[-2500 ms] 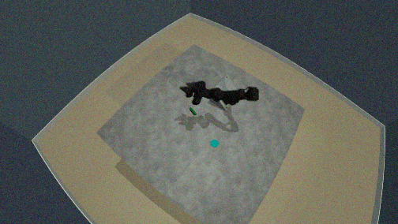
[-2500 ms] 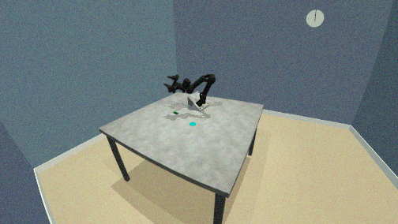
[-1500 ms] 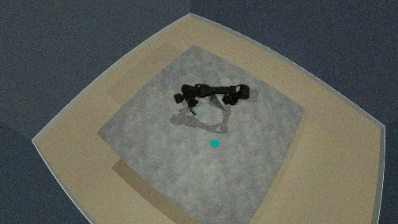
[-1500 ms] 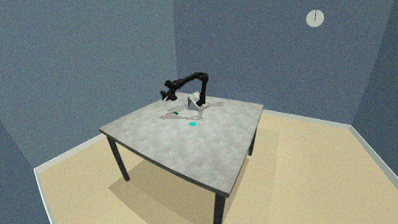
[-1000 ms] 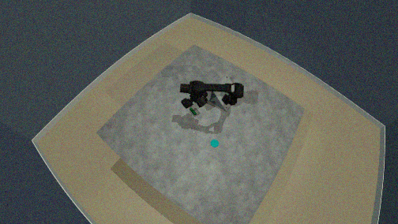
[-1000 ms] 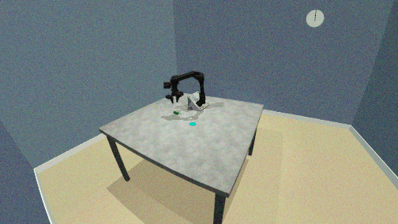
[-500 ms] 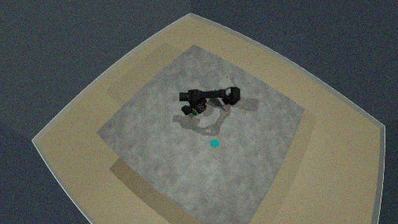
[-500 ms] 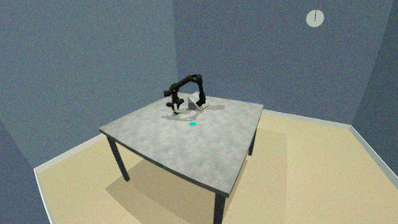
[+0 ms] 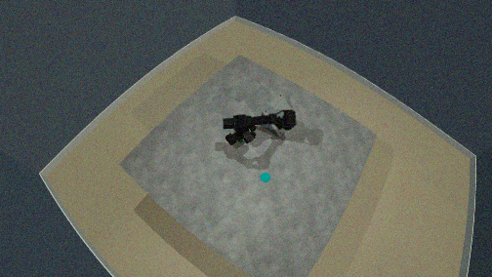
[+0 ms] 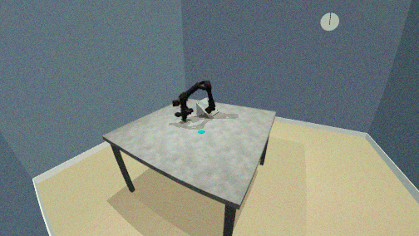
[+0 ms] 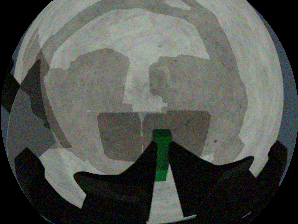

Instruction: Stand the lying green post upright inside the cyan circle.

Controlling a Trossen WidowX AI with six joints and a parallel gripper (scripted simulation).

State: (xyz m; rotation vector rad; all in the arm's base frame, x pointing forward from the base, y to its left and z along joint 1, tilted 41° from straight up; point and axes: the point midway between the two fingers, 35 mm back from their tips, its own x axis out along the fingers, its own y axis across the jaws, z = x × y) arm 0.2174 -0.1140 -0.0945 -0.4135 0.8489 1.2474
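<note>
Right now the cyan circle is 250 mm to the left of my gripper tip, 130 mm ahead of it and 10 mm below it. The rest, counted from my gripper tip: green post: 20 mm to the right, 10 mm behind.
</note>
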